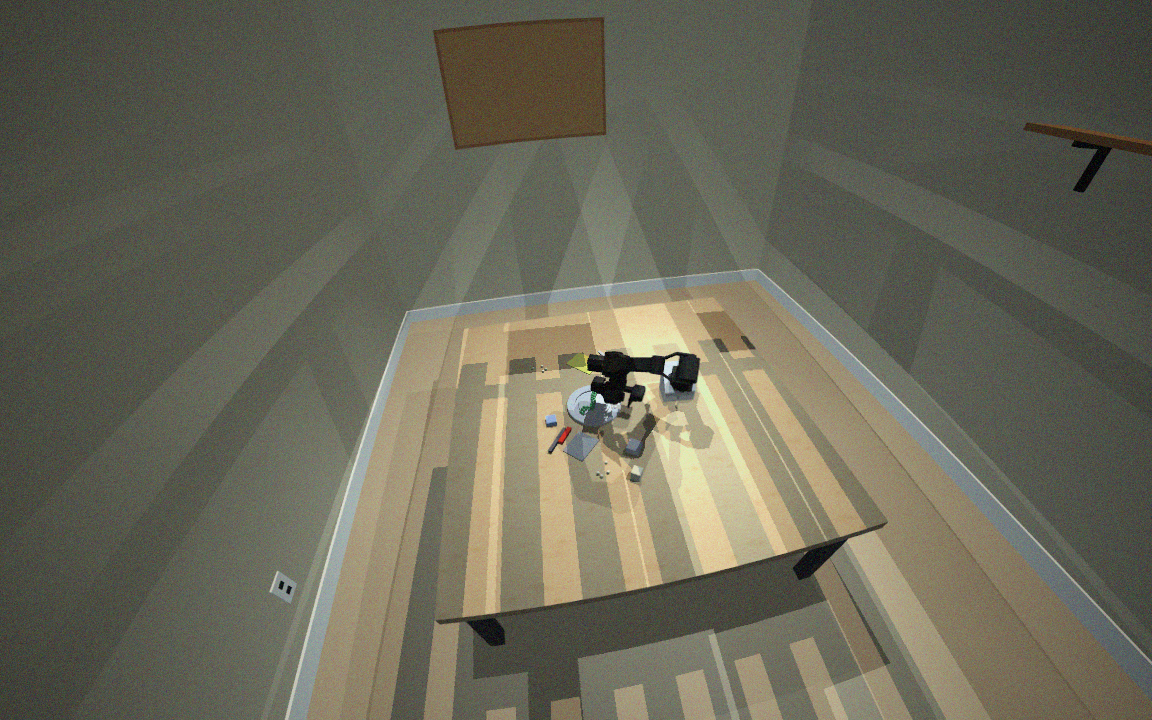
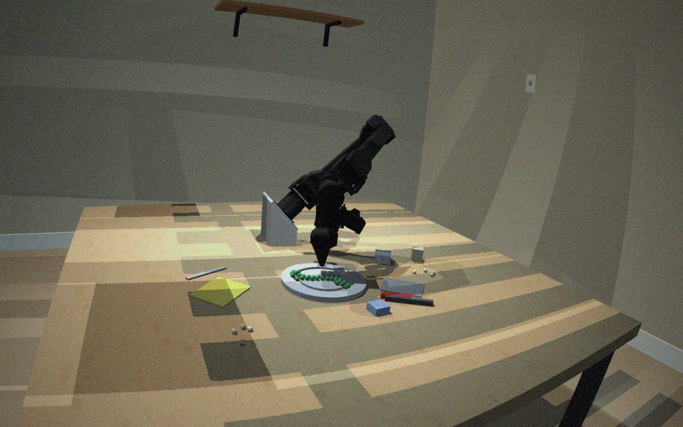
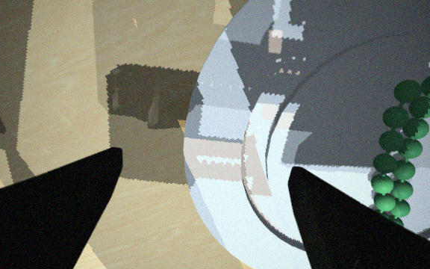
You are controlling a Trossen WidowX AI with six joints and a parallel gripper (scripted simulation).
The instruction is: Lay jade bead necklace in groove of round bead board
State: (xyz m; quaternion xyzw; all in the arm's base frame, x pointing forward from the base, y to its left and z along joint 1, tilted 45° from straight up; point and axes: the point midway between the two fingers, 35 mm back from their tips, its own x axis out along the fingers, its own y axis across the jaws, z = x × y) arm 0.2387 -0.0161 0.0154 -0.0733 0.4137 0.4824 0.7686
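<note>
Right now the round grey bead board is 80 mm ahead of my gripper tip, 40 mm to the right of it and 10 mm below it. Round my gripper tip: grey plate: 170 mm ahead, 120 mm to the left, 20 mm below; blue block: 250 mm ahead, 10 mm to the right, 10 mm below; red and black pen: 230 mm ahead, 70 mm to the left, 20 mm below.
</note>
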